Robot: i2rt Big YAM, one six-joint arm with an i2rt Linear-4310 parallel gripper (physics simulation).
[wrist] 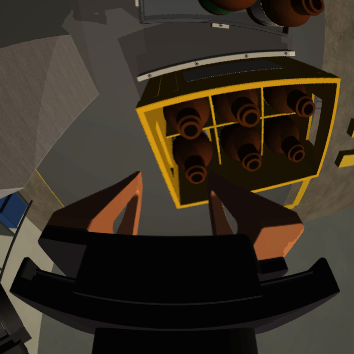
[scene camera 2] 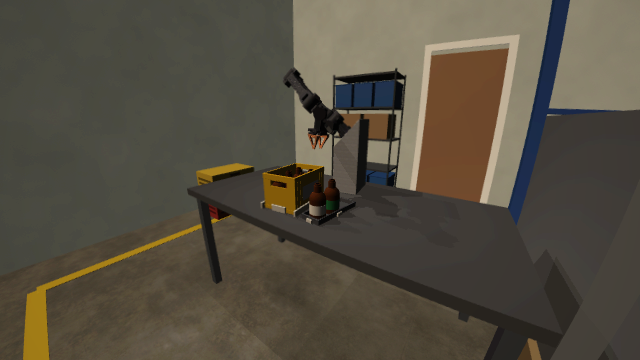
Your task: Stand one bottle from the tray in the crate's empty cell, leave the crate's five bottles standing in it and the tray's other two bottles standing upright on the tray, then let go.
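Places are measured from the arm's base along level axes (x ahead, y left, z up), in millimetres.
Where they show: gripper, fingertip midpoint: (wrist: 174, 178) (scene camera 2: 317, 148); arm's base at its link origin: (scene camera 2: 349, 136).
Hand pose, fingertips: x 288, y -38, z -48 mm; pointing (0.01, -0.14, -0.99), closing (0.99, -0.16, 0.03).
Each offset is from my fingertips to the centre of the thing. "pt": to the spot under its first point. Level surfaces: height alone.
The yellow crate @(dx +108, dy -58, dz -186 mm) (scene camera 2: 280, 195) (wrist: 160, 157) stands on the table. In the wrist view each of its cells, in two rows of three, holds a brown bottle @(dx +21, dy -110, dz -188 mm) (wrist: 192, 145), neck up. The tray @(dx +111, dy +158, dz -260 mm) (scene camera 2: 327, 218) (wrist: 167, 13) lies beside the crate. Two brown bottles stand upright on it, one with a white label @(pt dx +226, dy +165, dz -180 mm) (scene camera 2: 317, 201) (wrist: 286, 14) and one with a green label @(pt dx +137, dy +182, dz -172 mm) (scene camera 2: 332, 194) (wrist: 227, 4). My gripper (scene camera 2: 317, 148) (wrist: 174, 178) is partly open, with nothing between its fingers. It hangs well above the crate's back end, clear of the bottle necks.
The arm's grey pedestal (scene camera 2: 346, 162) (wrist: 45, 100) stands on the table @(dz -273 mm) (scene camera 2: 425, 250) behind the tray. Pale strips @(pt dx +95, dy +39, dz -243 mm) (wrist: 220, 59) edge the crate's base. A shelf rack (scene camera 2: 370, 76) stands behind the table, and a yellow cabinet (scene camera 2: 225, 170) beyond its far left end.
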